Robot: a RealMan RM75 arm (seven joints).
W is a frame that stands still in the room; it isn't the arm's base.
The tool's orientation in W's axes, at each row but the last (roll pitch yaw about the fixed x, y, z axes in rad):
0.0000, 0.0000, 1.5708
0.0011, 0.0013, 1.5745
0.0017, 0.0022, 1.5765
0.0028, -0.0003, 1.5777
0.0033, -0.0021, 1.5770
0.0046, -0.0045, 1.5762
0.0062, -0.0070, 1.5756
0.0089, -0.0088, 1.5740
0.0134, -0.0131, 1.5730
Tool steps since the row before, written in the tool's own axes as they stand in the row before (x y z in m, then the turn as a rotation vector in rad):
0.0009, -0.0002, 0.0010, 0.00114, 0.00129, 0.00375
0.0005, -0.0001, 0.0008, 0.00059, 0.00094, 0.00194
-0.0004, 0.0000, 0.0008, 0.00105, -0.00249, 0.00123
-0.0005, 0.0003, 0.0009, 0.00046, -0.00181, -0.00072
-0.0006, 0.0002, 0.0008, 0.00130, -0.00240, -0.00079
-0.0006, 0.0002, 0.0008, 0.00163, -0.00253, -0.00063
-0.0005, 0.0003, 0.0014, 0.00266, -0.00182, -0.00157
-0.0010, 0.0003, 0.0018, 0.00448, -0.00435, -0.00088
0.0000, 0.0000, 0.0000, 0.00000, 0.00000, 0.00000
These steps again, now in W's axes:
0.0002, 0.0009, 0.0010, -0.00129, 0.00114, 0.00375
0.0001, 0.0005, 0.0008, -0.00094, 0.00059, 0.00194
0.0000, -0.0004, 0.0008, 0.00249, 0.00107, 0.00122
-0.0003, -0.0005, 0.0009, 0.00180, 0.00047, -0.00072
-0.0002, -0.0006, 0.0008, 0.00239, 0.00132, -0.00080
-0.0002, -0.0006, 0.0008, 0.00252, 0.00165, -0.00063
-0.0003, -0.0005, 0.0014, 0.00180, 0.00268, -0.00156
-0.0003, -0.0010, 0.0018, 0.00433, 0.00450, -0.00088
0.0000, 0.0000, 0.0000, 0.00000, 0.00000, 0.00000

